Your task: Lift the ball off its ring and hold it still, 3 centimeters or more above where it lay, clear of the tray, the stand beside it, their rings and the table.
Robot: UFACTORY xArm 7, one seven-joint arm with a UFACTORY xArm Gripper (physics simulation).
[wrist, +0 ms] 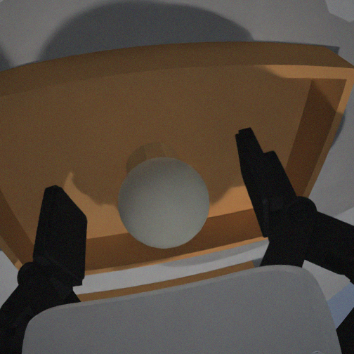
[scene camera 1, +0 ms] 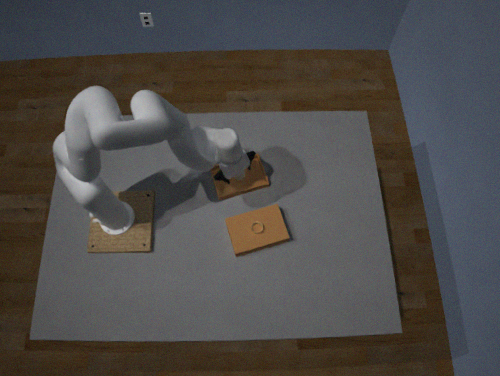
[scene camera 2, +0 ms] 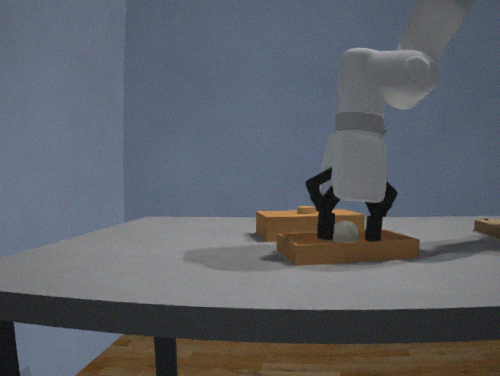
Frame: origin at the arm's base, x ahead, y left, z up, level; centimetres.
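Seen in the pictures: gripper, fingertip midpoint: (scene camera 1: 237, 173) (scene camera 2: 349, 240); arm's base, link origin: (scene camera 1: 117, 218).
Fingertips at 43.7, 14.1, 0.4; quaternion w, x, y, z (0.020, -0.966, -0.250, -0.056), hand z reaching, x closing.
Pixels of each thing's top centre, then the offset from my fingertips to it, as dx, dy, dz. "spot": a spot on its surface instead. Level surfaces: height alone.
- pale grey ball, top centre: (scene camera 2: 345, 220) +0.6, -0.8, +3.0
- orange tray, top centre: (scene camera 2: 345, 236) (scene camera 1: 239, 174) +0.6, -0.8, +0.5
- empty ring, surface spot: (scene camera 2: 306, 210) spot: +5.7, -20.2, +2.9
- grey table, surface height: dz -2.3
A pale grey ball (scene camera 2: 346, 232) (wrist: 164, 202) rests on its ring (wrist: 150, 151) inside the orange tray (scene camera 1: 243, 191) (scene camera 2: 355, 251) (wrist: 180, 57). My gripper (scene camera 1: 236, 170) (scene camera 2: 349, 239) (wrist: 150, 177) is open and points down over the tray. Its fingers stand on either side of the ball with a gap on each side, the tips about level with the ball in the scene camera 2 view. In the wrist view the ball lies between the two fingers. In the scene camera 1 view my gripper hides most of the ball.
An orange stand (scene camera 1: 247, 242) (scene camera 2: 285, 225) with an empty ring (scene camera 1: 251, 228) (scene camera 2: 306, 210) on top is beside the tray. The tray's low walls surround the ball and fingers. The arm's base is on a wooden board (scene camera 1: 142, 235) on the grey table (scene camera 1: 200, 300) (scene camera 2: 150, 285).
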